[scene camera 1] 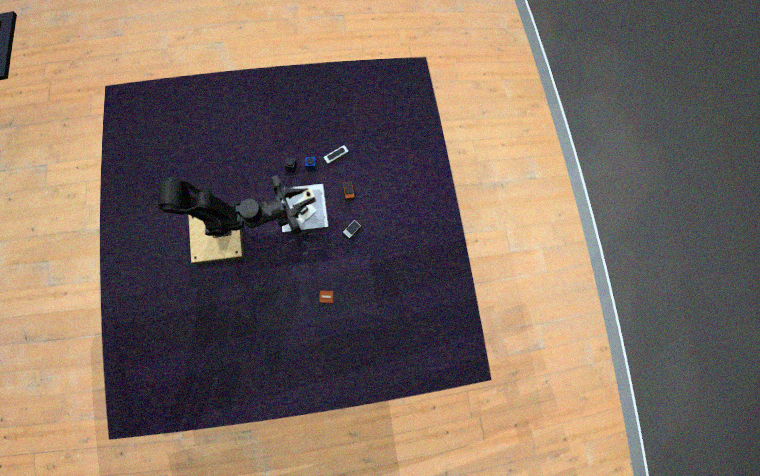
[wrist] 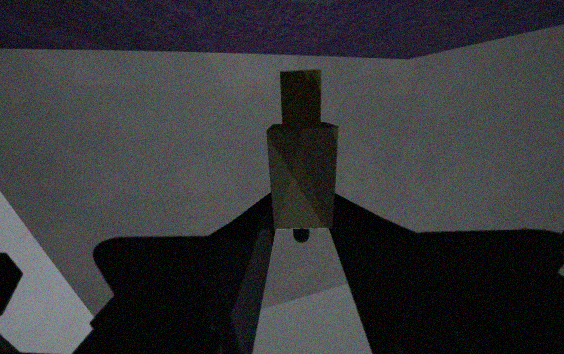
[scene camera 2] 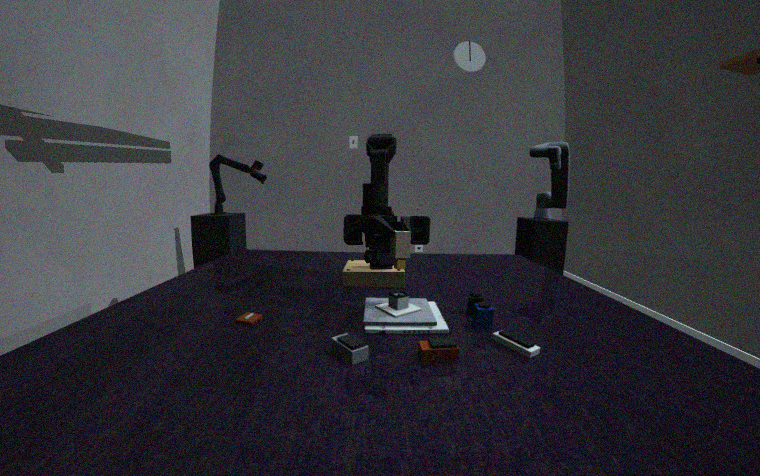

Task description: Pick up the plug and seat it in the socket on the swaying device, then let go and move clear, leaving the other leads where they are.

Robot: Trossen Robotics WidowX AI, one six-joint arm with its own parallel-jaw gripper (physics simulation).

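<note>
My gripper (scene camera 1: pixel 303 199) (wrist: pixel 300 198) is shut on the beige plug (scene camera 1: pixel 307 194) (scene camera 2: pixel 402 245) (wrist: pixel 302 175). The plug's gold tip (scene camera 2: pixel 401 264) (wrist: pixel 301 97) points away from the fingers, downward in the scene camera 2 view. The swaying device (scene camera 1: pixel 318 222) (scene camera 2: pixel 440 326) is a white base with a grey plate on top. Its socket (scene camera 2: pixel 398 301) is a small grey block with a dark top on a white square pad. The plug is held above the device, apart from the socket. The arm partly covers the device in the scene camera 1 view.
Around the device lie a grey block (scene camera 1: pixel 352 228) (scene camera 2: pixel 350 348), an orange block (scene camera 1: pixel 348 189) (scene camera 2: pixel 438 351), a long white block (scene camera 1: pixel 335 154) (scene camera 2: pixel 516 343), a blue block (scene camera 1: pixel 310 163) (scene camera 2: pixel 483 316) and a black block (scene camera 1: pixel 289 163). A flat orange piece (scene camera 1: pixel 326 296) (scene camera 2: pixel 249 317) lies farther off.
</note>
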